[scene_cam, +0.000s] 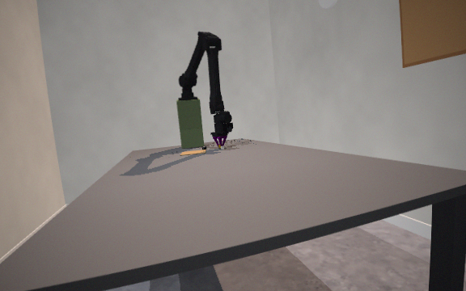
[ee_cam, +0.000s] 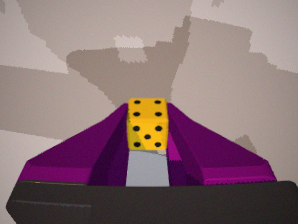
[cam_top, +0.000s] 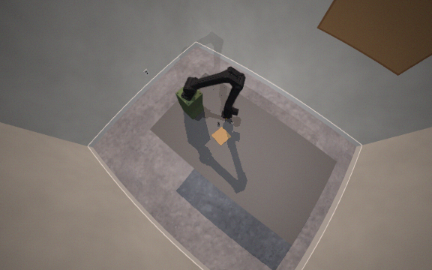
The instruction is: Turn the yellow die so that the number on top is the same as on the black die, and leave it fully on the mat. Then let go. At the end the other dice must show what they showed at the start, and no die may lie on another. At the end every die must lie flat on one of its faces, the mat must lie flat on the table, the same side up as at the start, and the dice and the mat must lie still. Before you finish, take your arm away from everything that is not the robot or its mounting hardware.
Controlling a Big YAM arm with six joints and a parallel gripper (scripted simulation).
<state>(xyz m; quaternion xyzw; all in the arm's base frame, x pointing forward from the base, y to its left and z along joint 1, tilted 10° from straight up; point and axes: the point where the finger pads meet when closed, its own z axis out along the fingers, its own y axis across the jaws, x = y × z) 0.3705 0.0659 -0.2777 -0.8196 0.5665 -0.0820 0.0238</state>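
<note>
Right now my hand is 19 cm to the left of the orange mat, 4 cm short of it and 1 cm above it. The rest, counted from my hand: white die 8 cm ahead, 2 cm to the right; then black die 9 cm to the right, 4 cm behind; then yellow die right at my hand.
</note>
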